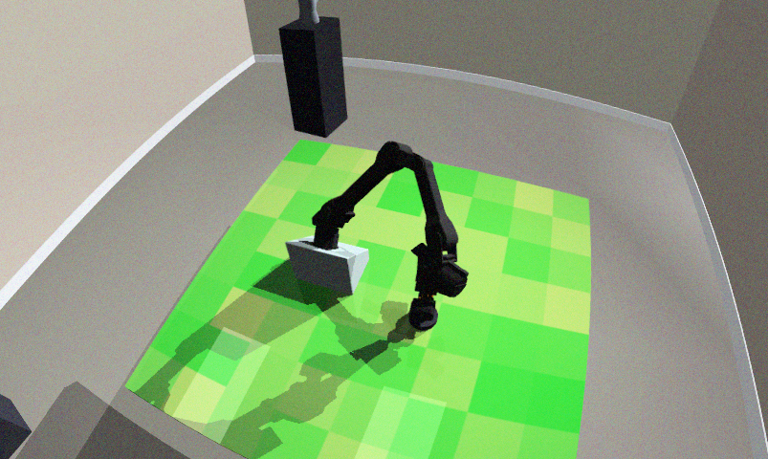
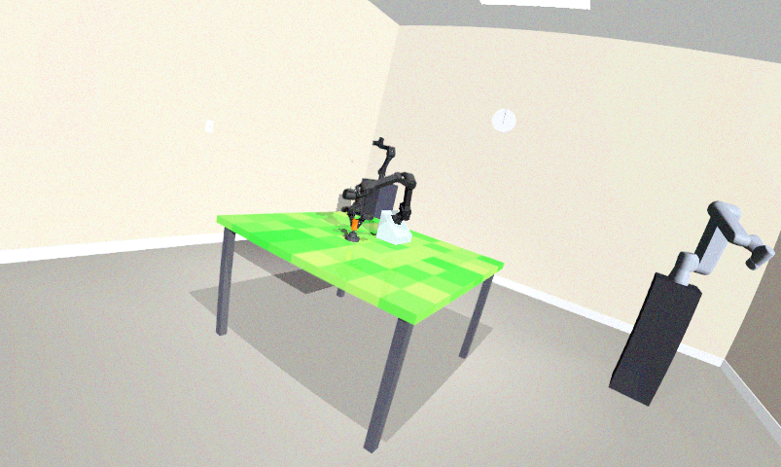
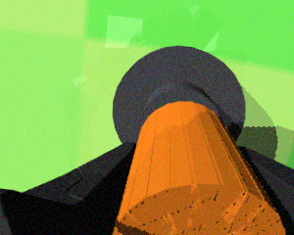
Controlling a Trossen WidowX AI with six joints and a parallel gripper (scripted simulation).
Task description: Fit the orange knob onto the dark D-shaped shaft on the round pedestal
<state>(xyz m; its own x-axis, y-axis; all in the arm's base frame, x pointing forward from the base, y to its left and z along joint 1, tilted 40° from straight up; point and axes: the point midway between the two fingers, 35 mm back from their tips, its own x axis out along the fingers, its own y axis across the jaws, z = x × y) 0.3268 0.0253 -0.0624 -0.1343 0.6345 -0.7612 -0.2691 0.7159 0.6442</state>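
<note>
Right now the orange knob is 20 mm above my gripper tip. The rest, counted from my gripper tip: round pedestal 40 mm below.
</note>
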